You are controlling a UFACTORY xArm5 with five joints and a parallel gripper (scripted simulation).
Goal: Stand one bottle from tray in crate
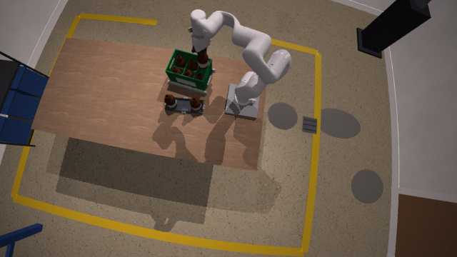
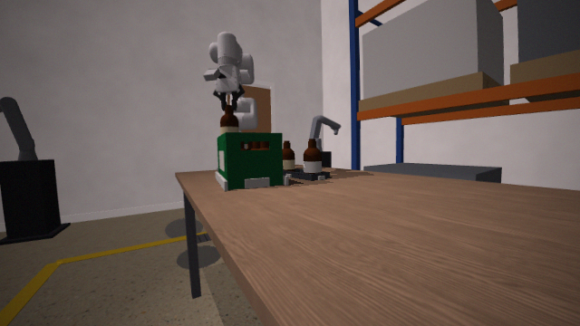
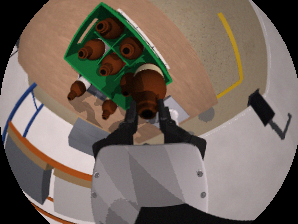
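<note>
The bottle is 8 cm below my hand. The rest, counted from my hand: tray 9 cm ahead, 28 cm to the left, 29 cm below; then green crate 9 cm ahead, 4 cm to the left, 22 cm below.
</note>
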